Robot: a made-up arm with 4 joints.
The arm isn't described. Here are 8 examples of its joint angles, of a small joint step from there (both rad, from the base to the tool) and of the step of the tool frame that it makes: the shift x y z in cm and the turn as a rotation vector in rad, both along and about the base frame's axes.
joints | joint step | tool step
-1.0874 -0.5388 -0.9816 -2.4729 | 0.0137 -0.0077 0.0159 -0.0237 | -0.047 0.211 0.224 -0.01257 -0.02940 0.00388
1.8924 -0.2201 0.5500 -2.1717 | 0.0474 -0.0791 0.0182 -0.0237 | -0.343 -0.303 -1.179 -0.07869 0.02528 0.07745
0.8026 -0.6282 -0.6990 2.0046 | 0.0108 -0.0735 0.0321 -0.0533 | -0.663 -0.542 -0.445 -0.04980 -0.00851 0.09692
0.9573 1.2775 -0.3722 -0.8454 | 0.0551 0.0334 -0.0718 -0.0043 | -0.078 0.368 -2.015 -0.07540 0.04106 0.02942
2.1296 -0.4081 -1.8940 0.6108 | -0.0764 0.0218 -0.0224 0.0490 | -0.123 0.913 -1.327 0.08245 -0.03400 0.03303
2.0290 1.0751 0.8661 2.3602 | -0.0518 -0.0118 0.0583 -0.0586 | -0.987 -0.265 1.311 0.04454 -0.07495 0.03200
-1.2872 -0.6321 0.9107 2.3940 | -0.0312 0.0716 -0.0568 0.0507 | 0.875 -0.035 -0.424 0.01187 0.03025 0.08740
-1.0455 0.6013 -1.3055 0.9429 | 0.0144 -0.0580 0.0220 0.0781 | 0.408 1.094 -0.064 -0.06065 0.05615 -0.02844
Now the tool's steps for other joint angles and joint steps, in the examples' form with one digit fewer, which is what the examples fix.
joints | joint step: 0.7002 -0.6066 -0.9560 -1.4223 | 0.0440 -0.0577 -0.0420 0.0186
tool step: 0.44 -0.93 -1.00 -0.1110 -0.0557 0.0049
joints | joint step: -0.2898 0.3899 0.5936 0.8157 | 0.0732 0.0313 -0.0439 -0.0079
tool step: 0.31 2.38 0.69 -0.0963 0.0151 0.0106
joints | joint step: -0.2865 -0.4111 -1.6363 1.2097 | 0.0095 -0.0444 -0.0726 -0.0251
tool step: 0.99 -1.03 -2.22 -0.1151 -0.0279 -0.0075
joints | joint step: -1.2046 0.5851 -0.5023 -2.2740 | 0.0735 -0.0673 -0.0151 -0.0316
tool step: 0.03 2.07 0.85 -0.1275 -0.0439 -0.0716
